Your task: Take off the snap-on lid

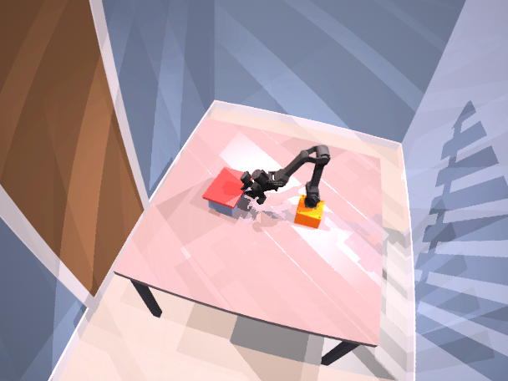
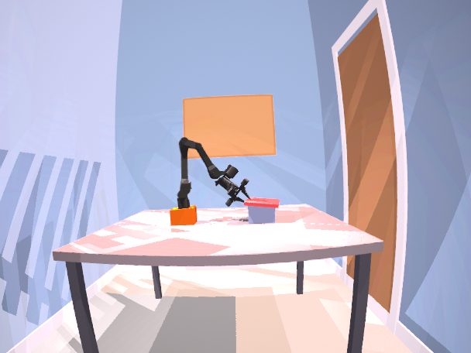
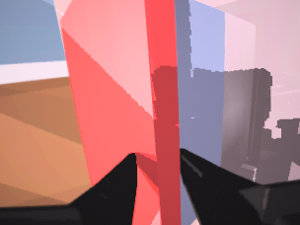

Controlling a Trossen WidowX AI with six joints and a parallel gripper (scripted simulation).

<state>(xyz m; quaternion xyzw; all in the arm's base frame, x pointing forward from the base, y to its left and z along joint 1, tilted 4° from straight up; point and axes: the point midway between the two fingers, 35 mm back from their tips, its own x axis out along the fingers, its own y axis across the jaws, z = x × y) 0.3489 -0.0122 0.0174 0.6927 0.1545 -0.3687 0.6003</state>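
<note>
The lid lies 70 mm ahead of my gripper tip and 20 mm to the right of it. Round my gripper tip: storage box 70 mm ahead, 60 mm below, 20 mm to the right.
</note>
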